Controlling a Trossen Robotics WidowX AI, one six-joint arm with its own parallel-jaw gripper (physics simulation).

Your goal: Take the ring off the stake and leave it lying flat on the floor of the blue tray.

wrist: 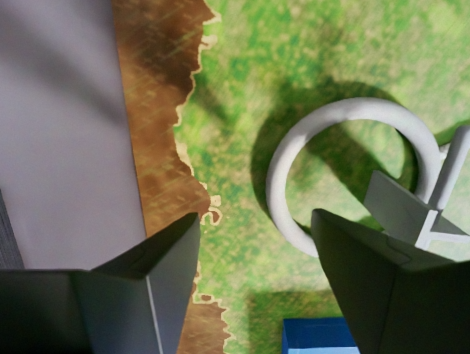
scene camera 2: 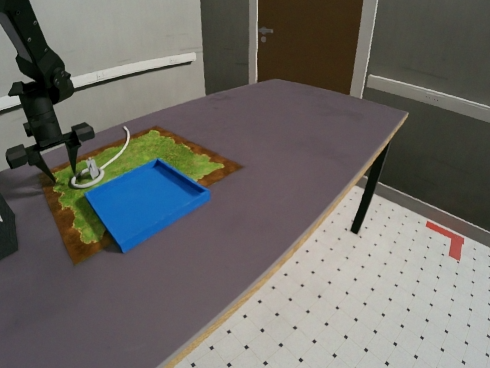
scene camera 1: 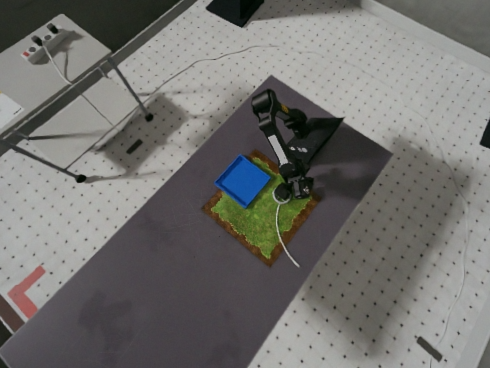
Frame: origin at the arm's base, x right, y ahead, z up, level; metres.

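Seen in the pictures: gripper, fingertip midpoint: (wrist: 255, 221) (scene camera 2: 64, 177) (scene camera 1: 288, 185); arm's base at its link origin: (scene camera 1: 303, 134).
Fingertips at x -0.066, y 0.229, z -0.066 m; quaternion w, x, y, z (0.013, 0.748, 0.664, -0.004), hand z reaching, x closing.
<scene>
Pixels of each thing's top centre, then the offset from my fingertips to it. "spot": a spot on its surface instead. Level surfaces: height alone.
- white ring at its top centre: (wrist: 355, 190) (scene camera 2: 86, 175) (scene camera 1: 282, 194) dx +0.003, dy +0.049, dz -0.022 m
- grey stake at its top centre: (wrist: 446, 237) (scene camera 2: 90, 160) dx +0.010, dy +0.069, dz +0.013 m
- blue tray at its top centre: (scene camera 2: 141, 192) (scene camera 1: 242, 179) dx +0.196, dy +0.092, dz -0.011 m
- white rope at a spot on its surface: (scene camera 2: 120, 152) (scene camera 1: 276, 221) spot: dx -0.035, dy +0.171, dz -0.026 m
- mat at its surface level: dz -0.032 m
- purple-grey table at its surface level: dz -0.032 m
The white ring (scene camera 1: 274, 196) (scene camera 2: 87, 187) (wrist: 277, 185) lies around the foot of the grey stake (scene camera 2: 92, 169) (wrist: 397, 206), low over the grass-patterned mat. The stake stands near the ring's side where the rope joins. My gripper (scene camera 2: 64, 177) (wrist: 255, 221) is partly open and empty, pointing down. In the wrist view one fingertip overlaps the ring's edge and opening, and the other is outside it over the mat's brown border. Whether a finger touches the ring, I cannot tell. The blue tray (scene camera 1: 243, 181) (scene camera 2: 145, 205) (wrist: 320, 334) is empty beside the ring.
A white rope (scene camera 1: 278, 225) (scene camera 2: 120, 152) runs from the ring across the mat (scene camera 1: 252, 217) (scene camera 2: 150, 142) and past its edge. The tray has low raised walls and overlaps the mat's edge. The purple-grey table (scene camera 1: 200, 280) (scene camera 2: 300, 140) extends beyond the mat.
</scene>
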